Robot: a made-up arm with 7 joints. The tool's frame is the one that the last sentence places.
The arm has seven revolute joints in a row. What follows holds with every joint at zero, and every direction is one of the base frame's.
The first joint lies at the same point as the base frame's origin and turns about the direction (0, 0.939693, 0.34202), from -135 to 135 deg.
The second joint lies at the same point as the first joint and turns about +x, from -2.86 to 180 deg.
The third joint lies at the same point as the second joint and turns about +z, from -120 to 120 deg.
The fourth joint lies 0.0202 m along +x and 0.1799 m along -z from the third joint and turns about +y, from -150 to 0.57 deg.
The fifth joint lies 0.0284 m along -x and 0.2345 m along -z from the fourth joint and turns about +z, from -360 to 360 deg.
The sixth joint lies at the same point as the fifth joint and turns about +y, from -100 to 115 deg.
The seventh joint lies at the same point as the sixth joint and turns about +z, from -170 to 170 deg.
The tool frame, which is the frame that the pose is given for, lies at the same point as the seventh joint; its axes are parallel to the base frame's.
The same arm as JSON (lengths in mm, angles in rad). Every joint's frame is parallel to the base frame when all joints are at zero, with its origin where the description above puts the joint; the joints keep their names.
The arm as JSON. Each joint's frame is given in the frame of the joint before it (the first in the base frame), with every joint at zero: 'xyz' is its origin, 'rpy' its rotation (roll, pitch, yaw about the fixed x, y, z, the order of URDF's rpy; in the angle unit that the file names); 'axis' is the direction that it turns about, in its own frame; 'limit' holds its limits. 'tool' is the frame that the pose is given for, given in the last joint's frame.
{
  "units": {
    "length": "mm",
    "angle": "rad"
  },
  "joints": [
    {
      "name": "joint 1",
      "type": "revolute",
      "origin": {
        "xyz": [
          0.0,
          0.0,
          0.0
        ],
        "rpy": [
          0.0,
          0.0,
          0.0
        ]
      },
      "axis": [
        0.0,
        0.9397,
        0.342
      ],
      "limit": {
        "lower": -2.3562,
        "upper": 2.3562
      }
    },
    {
      "name": "joint 2",
      "type": "revolute",
      "origin": {
        "xyz": [
          0.0,
          0.0,
          0.0
        ],
        "rpy": [
          0.0,
          0.0,
          0.0
        ]
      },
      "axis": "+x",
      "limit": {
        "lower": -0.0499,
        "upper": 3.1416
      }
    },
    {
      "name": "joint 3",
      "type": "revolute",
      "origin": {
        "xyz": [
          0.0,
          0.0,
          0.0
        ],
        "rpy": [
          0.0,
          0.0,
          0.0
        ]
      },
      "axis": "+z",
      "limit": {
        "lower": -2.0944,
        "upper": 2.0944
      }
    },
    {
      "name": "joint 4",
      "type": "revolute",
      "origin": {
        "xyz": [
          20.2,
          0.0,
          -179.9
        ],
        "rpy": [
          0.0,
          0.0,
          0.0
        ]
      },
      "axis": "+y",
      "limit": {
        "lower": -2.618,
        "upper": 0.0099
      }
    },
    {
      "name": "joint 5",
      "type": "revolute",
      "origin": {
        "xyz": [
          -28.4,
          0.0,
          -234.5
        ],
        "rpy": [
          0.0,
          0.0,
          0.0
        ]
      },
      "axis": "+z",
      "limit": {
        "lower": -6.2832,
        "upper": 6.2832
      }
    },
    {
      "name": "joint 6",
      "type": "revolute",
      "origin": {
        "xyz": [
          0.0,
          0.0,
          0.0
        ],
        "rpy": [
          0.0,
          0.0,
          0.0
        ]
      },
      "axis": "+y",
      "limit": {
        "lower": -1.7453,
        "upper": 2.0071
      }
    },
    {
      "name": "joint 7",
      "type": "revolute",
      "origin": {
        "xyz": [
          0.0,
          0.0,
          0.0
        ],
        "rpy": [
          0.0,
          0.0,
          0.0
        ]
      },
      "axis": "+z",
      "limit": {
        "lower": -2.9671,
        "upper": 2.9671
      }
    }
  ],
  "tool": {
    "origin": {
      "xyz": [
        0.0,
        0.0,
        0.0
      ],
      "rpy": [
        0.0,
        0.0,
        0.0
      ]
    }
  }
}

